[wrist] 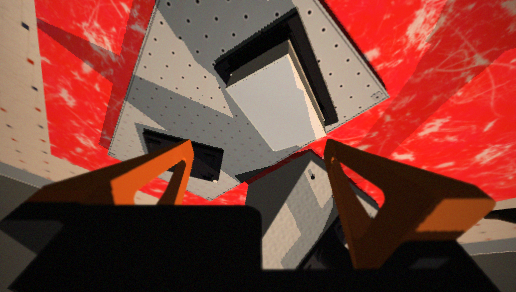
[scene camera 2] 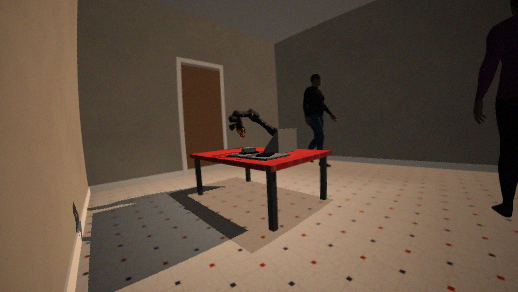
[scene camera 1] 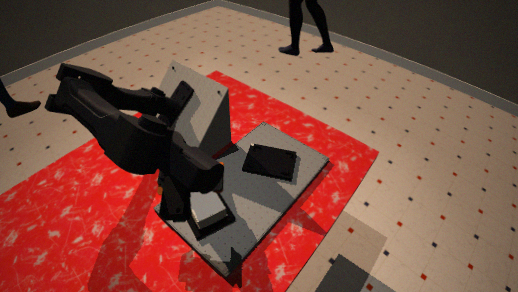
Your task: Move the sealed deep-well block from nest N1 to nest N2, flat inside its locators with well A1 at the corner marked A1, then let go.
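Frame: origin at the arm's base, x right, y back, z down, level; metres.
Where they show: gripper, between the fingertips: (wrist: 258, 146) (scene camera 2: 242, 137); arm's base, origin of its link: (wrist: 325, 247) (scene camera 2: 281, 139) (scene camera 1: 173, 108).
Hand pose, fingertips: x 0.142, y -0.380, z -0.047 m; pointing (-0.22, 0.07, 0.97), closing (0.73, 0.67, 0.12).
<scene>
Each offset is from my fingertips to the top centre of the thing. "pt": to the spot under its first point. Level surfaces: height alone.
The sealed deep-well block @[dz +0.106, dx -0.023, dy +0.047 m] (scene camera 1: 209, 206) (scene camera 2: 248, 149) (wrist: 275, 105), pale-topped, sits in a dark nest @[pt dz +0.148, dx +0.029, dy +0.048 m] (wrist: 313, 75) near one end of the grey perforated plate @[dz +0.159, dx -0.186, dy +0.033 m] (scene camera 1: 257, 220) (wrist: 175, 50). The other dark nest @[dz +0.142, dx -0.294, dy +0.045 m] (scene camera 1: 270, 162) (wrist: 207, 162) is empty, toward the plate's other end. Nest labels and the A1 mark are too small to read. My gripper (scene camera 2: 242, 132) (wrist: 258, 146) is open and empty, raised above the table with its orange fingers wide apart. In the wrist view the block lies beyond the fingertips, not between them. In scene camera 1 the arm hides most of the fingers.
A grey wedge (scene camera 1: 218, 120) (scene camera 2: 287, 140) (wrist: 280, 235) with a slanted face stands beside the plate, close to the arm (scene camera 1: 130, 145). The plate and wedge stand on the red table @[dz +0.173 m] (scene camera 1: 320, 140) (scene camera 2: 305, 156). People (scene camera 2: 315, 102) (scene camera 2: 502, 75) stand away from the table.
</scene>
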